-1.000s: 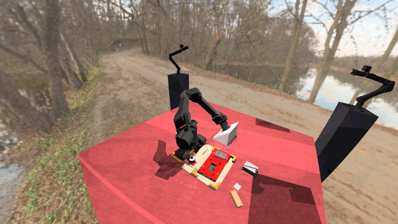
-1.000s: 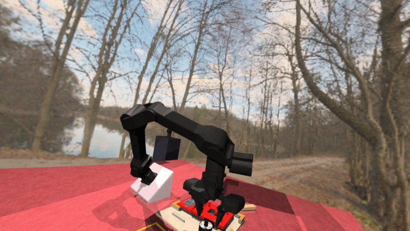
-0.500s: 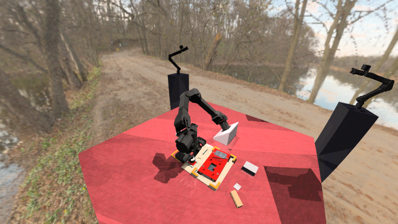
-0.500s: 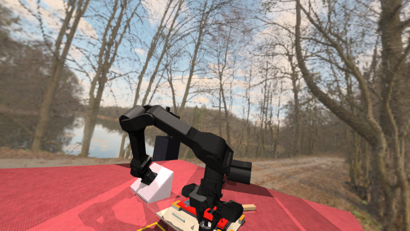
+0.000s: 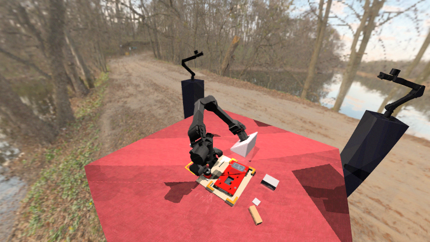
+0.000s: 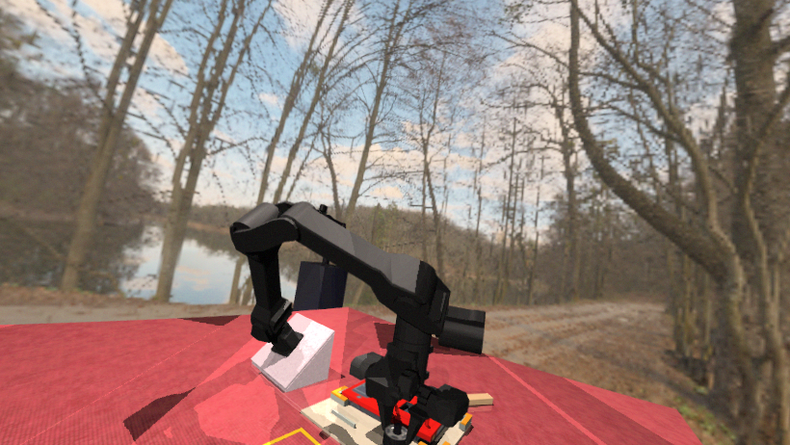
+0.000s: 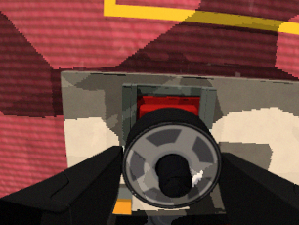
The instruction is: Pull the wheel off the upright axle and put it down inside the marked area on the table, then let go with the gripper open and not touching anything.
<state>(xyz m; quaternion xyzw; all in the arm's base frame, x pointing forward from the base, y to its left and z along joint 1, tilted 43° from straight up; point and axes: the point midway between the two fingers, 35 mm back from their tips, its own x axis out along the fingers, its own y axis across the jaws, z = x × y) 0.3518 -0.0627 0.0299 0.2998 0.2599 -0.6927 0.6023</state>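
Now: the wheel right at my gripper tip. The rest, counted from my gripper tip: wooden block: 6 cm ahead, 29 cm to the left, 3 cm below; thin dark post: 1 cm below.
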